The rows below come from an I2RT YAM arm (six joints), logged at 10 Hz.
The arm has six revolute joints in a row. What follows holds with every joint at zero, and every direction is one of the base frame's. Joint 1 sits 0.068 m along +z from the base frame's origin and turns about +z. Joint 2 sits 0.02 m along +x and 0.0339 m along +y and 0.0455 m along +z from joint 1 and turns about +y. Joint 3 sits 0.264 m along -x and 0.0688 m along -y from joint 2 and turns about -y. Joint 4 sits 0.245 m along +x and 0.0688 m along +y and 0.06 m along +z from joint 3 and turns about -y. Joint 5 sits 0.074 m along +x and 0.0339 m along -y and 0.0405 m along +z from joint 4 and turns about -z. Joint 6 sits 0.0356 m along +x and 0.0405 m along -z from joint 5 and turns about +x. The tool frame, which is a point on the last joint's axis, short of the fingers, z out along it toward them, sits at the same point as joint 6; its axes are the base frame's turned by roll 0, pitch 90 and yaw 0 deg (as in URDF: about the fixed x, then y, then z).
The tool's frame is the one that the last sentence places.
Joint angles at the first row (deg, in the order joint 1, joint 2, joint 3, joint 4, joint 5, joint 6):
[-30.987 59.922 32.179 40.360 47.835 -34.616]
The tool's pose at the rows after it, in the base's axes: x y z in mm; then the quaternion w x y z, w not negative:
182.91, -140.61, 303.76, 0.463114, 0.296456, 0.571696, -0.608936
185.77, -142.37, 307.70, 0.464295, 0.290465, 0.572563, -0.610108
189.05, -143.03, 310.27, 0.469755, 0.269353, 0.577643, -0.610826
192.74, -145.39, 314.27, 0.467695, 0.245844, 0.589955, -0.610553
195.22, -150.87, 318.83, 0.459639, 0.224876, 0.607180, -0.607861
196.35, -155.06, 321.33, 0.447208, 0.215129, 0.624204, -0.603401
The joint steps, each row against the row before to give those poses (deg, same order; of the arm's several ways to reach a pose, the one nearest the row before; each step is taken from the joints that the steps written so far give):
[0.047 0.838 -0.143 3.205 0.416 -1.904]
[-0.075 0.672 1.128 -0.199 -0.639 -0.579]
[0.044 0.551 0.657 0.291 -2.206 -1.507]
[-0.287 0.480 1.505 -2.031 -2.419 -1.312]
[-1.092 0.441 2.129 -3.963 -2.758 -0.623]
[-0.820 0.200 1.758 -4.290 -1.313 0.112]

